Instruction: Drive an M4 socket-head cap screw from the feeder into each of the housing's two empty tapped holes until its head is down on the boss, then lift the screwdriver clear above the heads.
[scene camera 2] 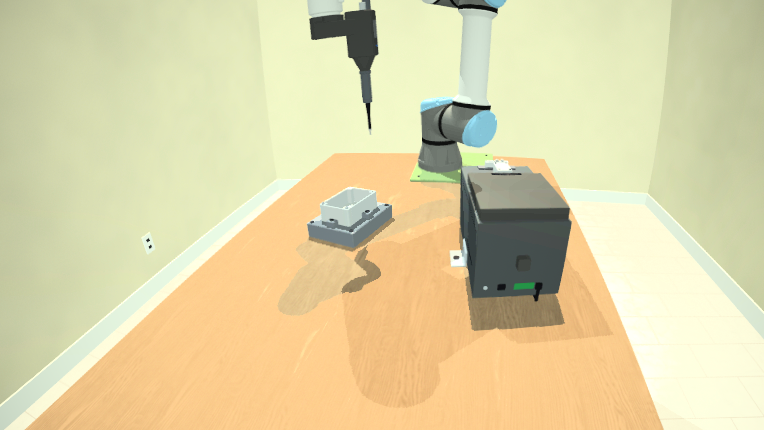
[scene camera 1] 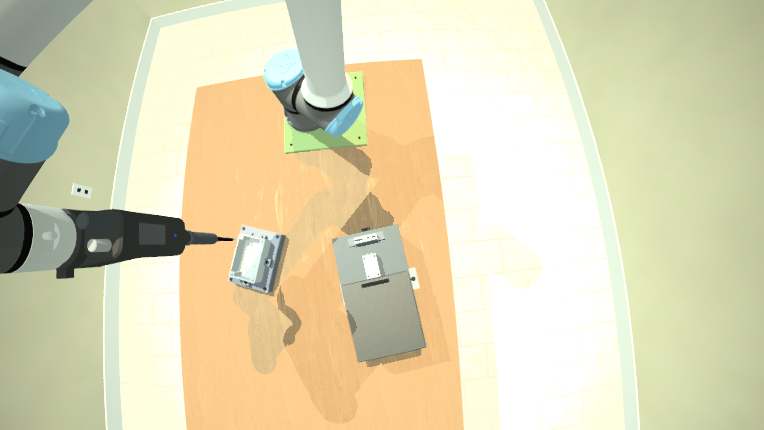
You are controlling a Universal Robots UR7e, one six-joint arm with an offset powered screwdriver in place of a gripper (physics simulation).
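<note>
The light grey housing (scene camera 1: 262, 264) (scene camera 2: 347, 215) stands open side up on a darker grey base block (scene camera 1: 278, 249) (scene camera 2: 369, 228). Its lugs show dark round spots; whether these are empty holes or screw heads I cannot tell. My screwdriver (scene camera 1: 231, 239) (scene camera 2: 369, 131) points down in scene camera 2, with its tip high above the table and clear of the housing. A small light grey screw (scene camera 2: 369, 132) shows at the end of the black bit. The dark grey feeder (scene camera 1: 382, 320) (scene camera 2: 518, 240) stands apart from the housing, with a light pick-up part (scene camera 1: 366, 239) (scene camera 2: 500, 165) on top.
The arm's base stands on a green plate (scene camera 1: 320, 143) (scene camera 2: 427, 177) at the far end of the wooden table (scene camera 1: 224, 160) (scene camera 2: 240, 320). A small white bracket (scene camera 1: 414, 278) (scene camera 2: 456, 261) shows beside the feeder. The feeder's body rises higher than the housing.
</note>
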